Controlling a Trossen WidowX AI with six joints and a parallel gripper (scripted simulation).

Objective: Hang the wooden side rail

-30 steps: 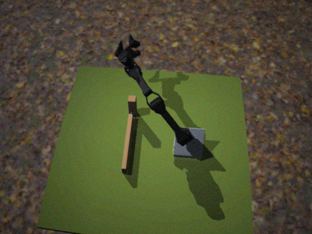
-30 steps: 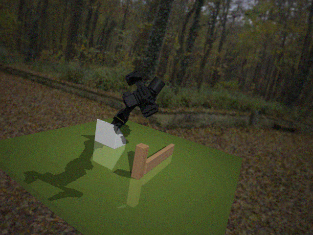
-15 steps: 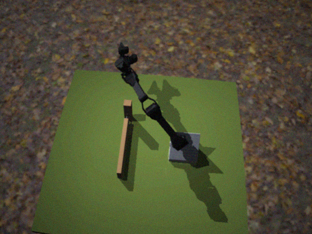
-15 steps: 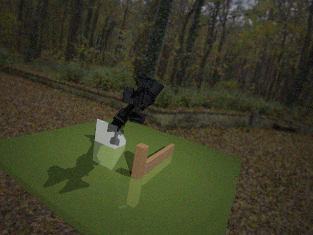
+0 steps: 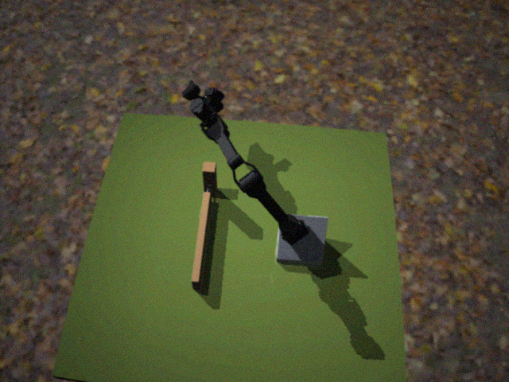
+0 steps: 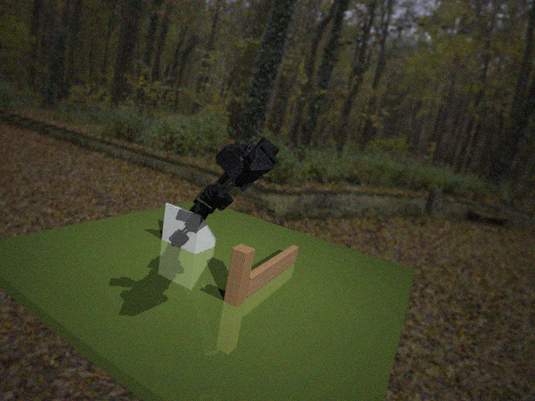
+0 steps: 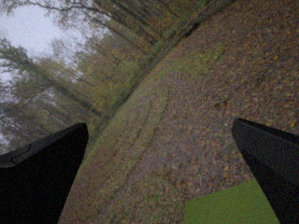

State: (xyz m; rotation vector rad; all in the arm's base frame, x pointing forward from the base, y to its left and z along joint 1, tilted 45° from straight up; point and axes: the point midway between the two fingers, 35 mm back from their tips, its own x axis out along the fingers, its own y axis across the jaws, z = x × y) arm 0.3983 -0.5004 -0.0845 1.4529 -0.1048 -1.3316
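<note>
Now: the wooden headboard post 320 mm below my gripper tip, 220 mm to the left of it and 60 mm behind it.
</note>
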